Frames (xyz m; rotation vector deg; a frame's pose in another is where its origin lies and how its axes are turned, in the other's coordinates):
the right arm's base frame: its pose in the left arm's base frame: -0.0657 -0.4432 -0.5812 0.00 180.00 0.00
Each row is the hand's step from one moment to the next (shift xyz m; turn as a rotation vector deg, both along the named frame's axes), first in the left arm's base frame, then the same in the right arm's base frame.
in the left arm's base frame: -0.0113 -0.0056 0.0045 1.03 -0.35 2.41
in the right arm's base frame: 0.0113 -0.0056 -0.0045 -1.03 -0.35 -2.41
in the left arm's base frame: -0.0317 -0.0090 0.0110 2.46 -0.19 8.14
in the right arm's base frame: 0.0317 -0.0090 -0.0110 -2.46 -0.19 -8.14
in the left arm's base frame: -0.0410 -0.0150 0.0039 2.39 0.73 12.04
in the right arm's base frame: 0.0410 -0.0150 -0.0039 -2.39 0.73 -12.04
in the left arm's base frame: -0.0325 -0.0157 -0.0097 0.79 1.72 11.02
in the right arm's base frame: 0.0325 -0.0157 0.0097 -0.79 1.72 -11.02
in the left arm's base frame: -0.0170 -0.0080 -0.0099 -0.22 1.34 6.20
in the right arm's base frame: 0.0170 -0.0080 0.0099 0.22 1.34 -6.20
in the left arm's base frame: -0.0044 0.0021 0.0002 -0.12 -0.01 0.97
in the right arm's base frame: 0.0044 0.0021 -0.0002 0.12 -0.01 -0.97
